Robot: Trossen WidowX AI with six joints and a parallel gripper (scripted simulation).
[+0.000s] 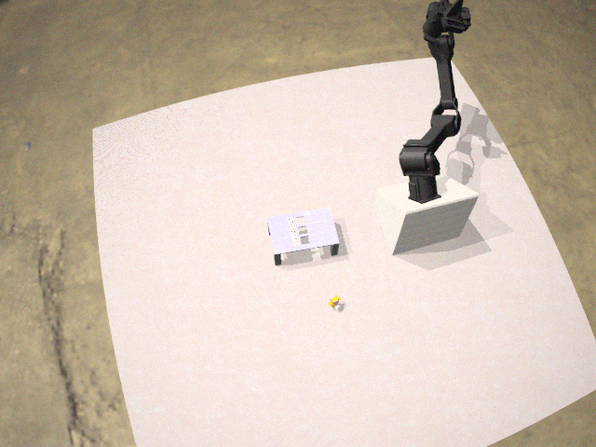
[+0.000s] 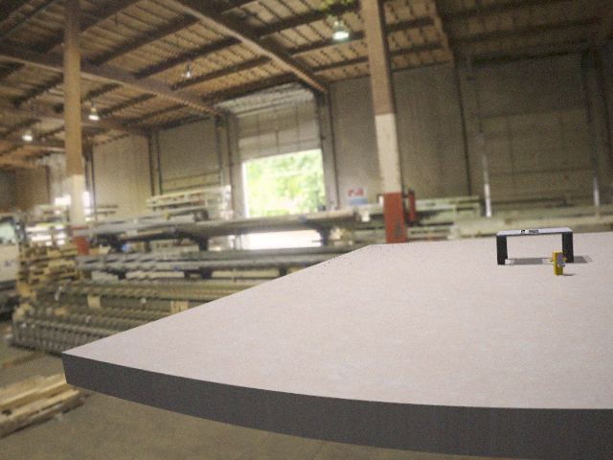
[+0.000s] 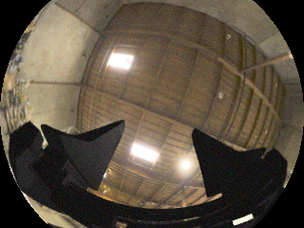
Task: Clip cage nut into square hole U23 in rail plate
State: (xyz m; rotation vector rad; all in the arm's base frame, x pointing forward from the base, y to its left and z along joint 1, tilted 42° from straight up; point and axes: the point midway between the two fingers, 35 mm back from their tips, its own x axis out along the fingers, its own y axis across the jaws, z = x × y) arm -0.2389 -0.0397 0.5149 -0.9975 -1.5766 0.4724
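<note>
Right now the cage nut is 580 mm ahead of my gripper tip, 510 mm below it and 460 mm to the left of it. Round my gripper tip: label: 600 mm ahead, 470 mm below, 260 mm to the left.
</note>
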